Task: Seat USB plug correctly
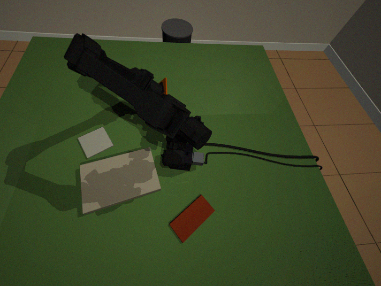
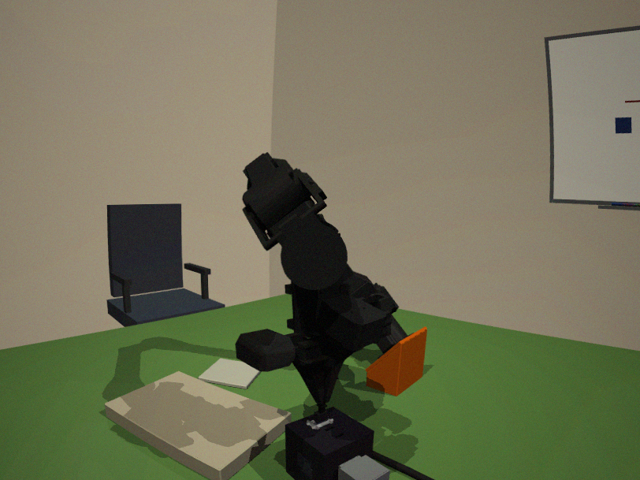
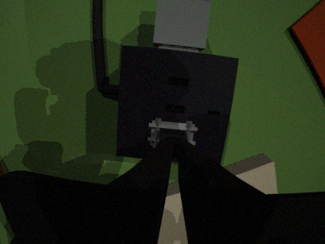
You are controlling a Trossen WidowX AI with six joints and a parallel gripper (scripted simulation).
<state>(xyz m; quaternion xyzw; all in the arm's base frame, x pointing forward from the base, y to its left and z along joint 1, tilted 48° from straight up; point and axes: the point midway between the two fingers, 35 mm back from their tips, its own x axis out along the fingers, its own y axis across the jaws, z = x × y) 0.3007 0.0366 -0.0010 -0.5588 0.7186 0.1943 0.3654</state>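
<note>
Now: gripper tip 2 cm above the USB plug. Round my gripper tip: USB socket (4 cm below); then red card (21 cm ahead, 1 cm to the left, 10 cm below); then beige slab (4 cm ahead, 21 cm to the right, 9 cm below).
</note>
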